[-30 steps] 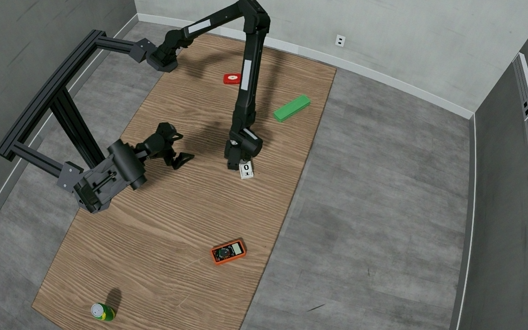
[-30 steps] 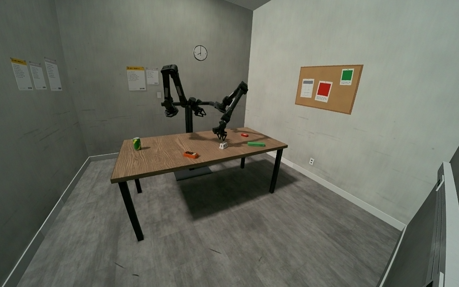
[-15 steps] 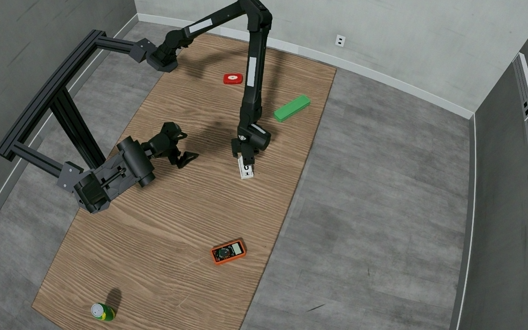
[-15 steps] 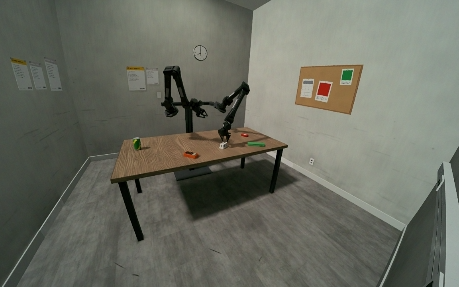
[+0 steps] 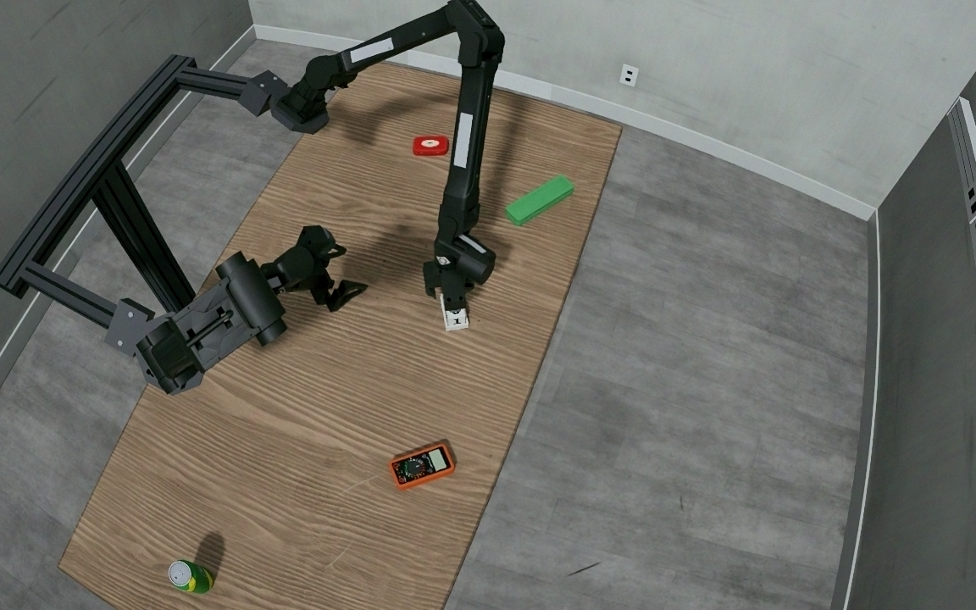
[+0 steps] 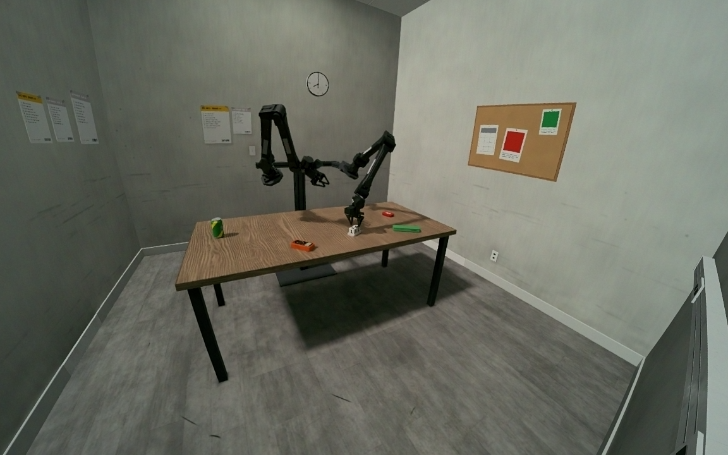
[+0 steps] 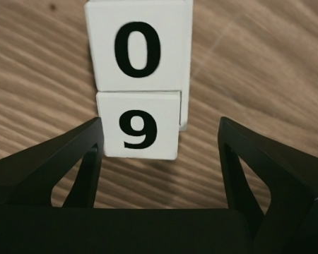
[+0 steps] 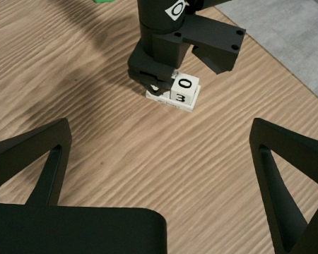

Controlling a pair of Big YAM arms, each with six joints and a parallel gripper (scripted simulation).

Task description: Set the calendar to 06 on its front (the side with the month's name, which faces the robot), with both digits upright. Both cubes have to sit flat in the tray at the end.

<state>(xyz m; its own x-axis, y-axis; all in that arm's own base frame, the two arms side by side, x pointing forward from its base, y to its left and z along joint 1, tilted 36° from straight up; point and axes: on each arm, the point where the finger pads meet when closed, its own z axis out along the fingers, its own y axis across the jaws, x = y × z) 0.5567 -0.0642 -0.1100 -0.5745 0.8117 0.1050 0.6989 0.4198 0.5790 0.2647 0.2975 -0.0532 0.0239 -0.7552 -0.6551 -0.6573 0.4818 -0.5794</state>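
Right now my left hand is 2 cm short of the white tray, 1 cm to the left of it and 5 cm above it. Round my left hand: orange multimeter (5 cm ahead, 40 cm to the right, 4 cm below); red case (18 cm behind, 46 cm to the left, 4 cm below).
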